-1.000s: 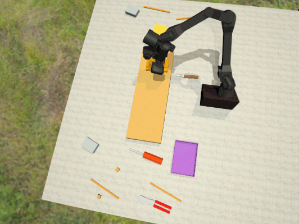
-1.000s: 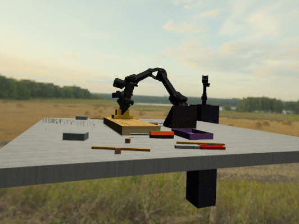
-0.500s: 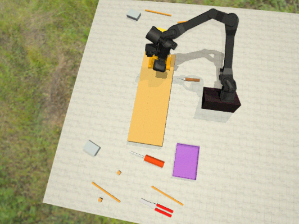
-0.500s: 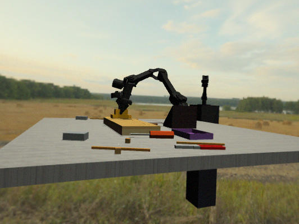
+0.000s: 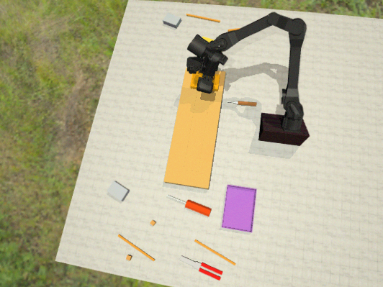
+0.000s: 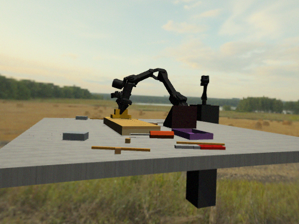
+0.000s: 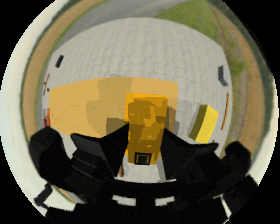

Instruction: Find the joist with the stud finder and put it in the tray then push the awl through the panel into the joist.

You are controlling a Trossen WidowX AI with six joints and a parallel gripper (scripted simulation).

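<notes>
My gripper tip is now 20 mm past the yellow stud finder and 20 mm below it. Also, from my gripper tip: yellow block 10 mm behind, 200 mm to the right, 50 mm below; then purple tray 210 mm behind, 510 mm to the left, 50 mm below; then awl 170 mm behind, 70 mm to the left, 60 mm below.
</notes>
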